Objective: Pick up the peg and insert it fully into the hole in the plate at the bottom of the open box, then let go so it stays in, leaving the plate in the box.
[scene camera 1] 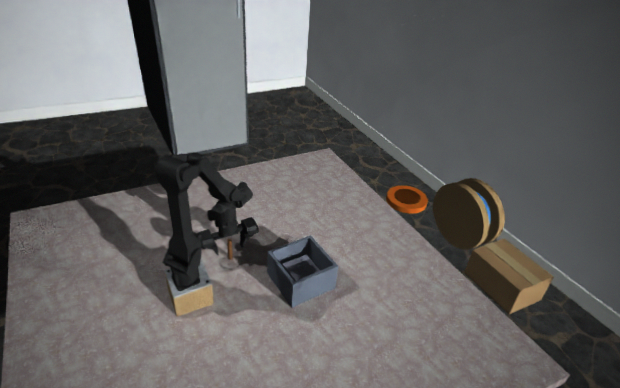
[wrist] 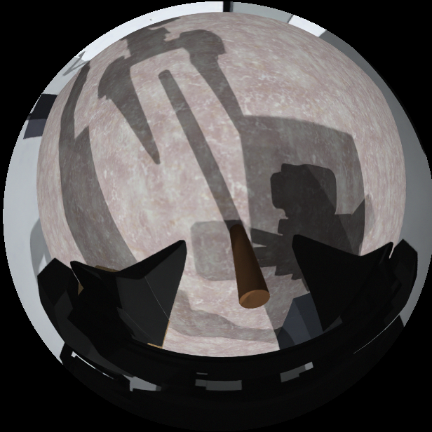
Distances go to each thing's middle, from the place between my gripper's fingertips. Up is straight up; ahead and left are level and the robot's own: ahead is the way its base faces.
My hand is 10 mm below the brown peg (wrist: 252, 292). Also, from my hand: blue-grey box (scene camera 1: 302, 290) 210 mm to the right, 150 mm ahead, 20 mm above.
